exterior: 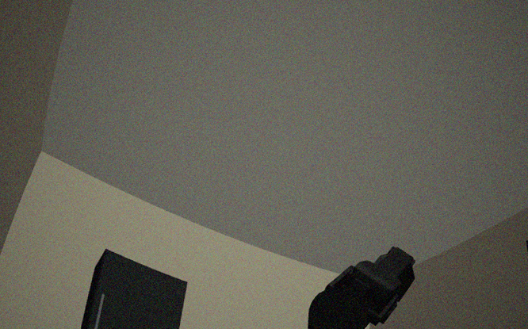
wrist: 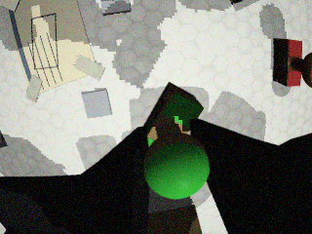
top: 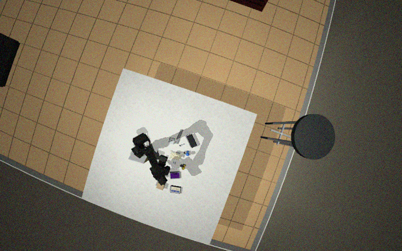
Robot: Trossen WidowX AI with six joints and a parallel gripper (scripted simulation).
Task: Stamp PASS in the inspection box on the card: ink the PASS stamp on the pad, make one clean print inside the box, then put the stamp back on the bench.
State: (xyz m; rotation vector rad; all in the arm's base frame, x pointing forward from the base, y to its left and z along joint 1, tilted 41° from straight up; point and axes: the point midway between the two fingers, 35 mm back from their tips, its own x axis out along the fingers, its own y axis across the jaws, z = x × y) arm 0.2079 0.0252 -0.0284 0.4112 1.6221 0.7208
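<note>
My gripper tip is 13 cm short of the purple ink pad, 6 cm to the left of it and 6 cm above it. Round my gripper tip: cream card 6 cm ahead, 10 cm to the left, 7 cm below; then red-knobbed stamp 4 cm ahead, 11 cm to the right, 5 cm below; then PASS stamp right at my gripper tip.
</note>
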